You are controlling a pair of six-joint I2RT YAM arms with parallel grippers.
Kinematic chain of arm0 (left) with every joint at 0, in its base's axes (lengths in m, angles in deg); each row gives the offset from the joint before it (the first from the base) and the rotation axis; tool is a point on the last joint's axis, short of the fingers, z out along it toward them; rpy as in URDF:
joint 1: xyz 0 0 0.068 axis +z
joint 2: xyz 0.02 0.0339 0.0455 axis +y
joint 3: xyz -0.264 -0.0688 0 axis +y
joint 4: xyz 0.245 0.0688 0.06 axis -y
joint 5: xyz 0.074 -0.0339 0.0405 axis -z
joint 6: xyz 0.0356 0 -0.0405 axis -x
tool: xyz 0 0 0 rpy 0 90 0
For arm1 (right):
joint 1: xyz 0 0 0.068 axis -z
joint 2: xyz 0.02 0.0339 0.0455 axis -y
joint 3: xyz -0.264 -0.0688 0 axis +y
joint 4: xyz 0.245 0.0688 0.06 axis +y
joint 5: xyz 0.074 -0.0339 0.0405 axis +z
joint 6: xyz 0.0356 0 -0.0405 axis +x
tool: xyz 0 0 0 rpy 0 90 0
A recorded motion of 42 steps. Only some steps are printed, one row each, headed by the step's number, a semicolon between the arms.
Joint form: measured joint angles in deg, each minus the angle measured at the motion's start. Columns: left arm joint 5, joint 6, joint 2, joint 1, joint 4, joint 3; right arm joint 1, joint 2, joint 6, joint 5, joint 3, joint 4.
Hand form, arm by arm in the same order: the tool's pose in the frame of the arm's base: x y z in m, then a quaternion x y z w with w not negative. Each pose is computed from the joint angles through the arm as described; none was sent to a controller.
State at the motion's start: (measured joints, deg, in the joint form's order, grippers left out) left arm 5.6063 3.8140 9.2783 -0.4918 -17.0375 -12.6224; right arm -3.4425 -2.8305 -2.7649 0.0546 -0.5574 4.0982
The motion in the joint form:
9: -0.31 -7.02 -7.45 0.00 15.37 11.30; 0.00 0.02 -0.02 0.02 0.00 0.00
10: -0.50 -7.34 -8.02 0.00 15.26 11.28; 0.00 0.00 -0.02 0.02 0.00 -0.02
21: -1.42 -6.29 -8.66 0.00 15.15 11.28; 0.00 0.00 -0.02 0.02 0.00 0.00
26: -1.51 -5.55 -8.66 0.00 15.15 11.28; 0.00 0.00 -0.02 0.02 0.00 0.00
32: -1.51 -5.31 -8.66 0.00 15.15 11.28; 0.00 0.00 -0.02 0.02 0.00 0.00
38: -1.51 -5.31 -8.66 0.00 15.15 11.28; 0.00 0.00 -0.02 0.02 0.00 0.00
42: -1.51 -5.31 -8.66 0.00 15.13 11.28; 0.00 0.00 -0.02 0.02 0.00 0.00
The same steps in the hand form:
9: 0.1110 -0.0042 0.1756 0.05525 0.71821 -0.01687 0.69342; 0.1122 0.0068 0.1646 -0.04091 0.74407 0.00431 0.66684
10: 0.1104 -0.0041 0.1764 0.05614 0.71524 -0.01353 0.69649; 0.1122 0.0068 0.1646 -0.04091 0.74407 0.00431 0.66684
21: 0.1097 -0.0035 0.1772 0.04404 0.71287 -0.01397 0.69977; 0.1122 0.0068 0.1646 -0.04092 0.74419 0.00431 0.66671
26: 0.1097 -0.0035 0.1772 0.03889 0.71317 -0.01793 0.69968; 0.1122 0.0068 0.1646 -0.04092 0.74419 0.00431 0.66671
32: 0.1097 -0.0035 0.1772 0.03739 0.71325 -0.01940 0.69964; 0.1122 0.0068 0.1646 -0.04092 0.74419 0.00431 0.66671
38: 0.1097 -0.0035 0.1772 0.03739 0.71325 -0.01940 0.69964; 0.1122 0.0068 0.1646 -0.04092 0.74419 0.00431 0.66671
42: 0.1097 -0.0035 0.1772 0.03739 0.71337 -0.01940 0.69952; 0.1122 0.0068 0.1646 -0.04092 0.74419 0.00431 0.66671

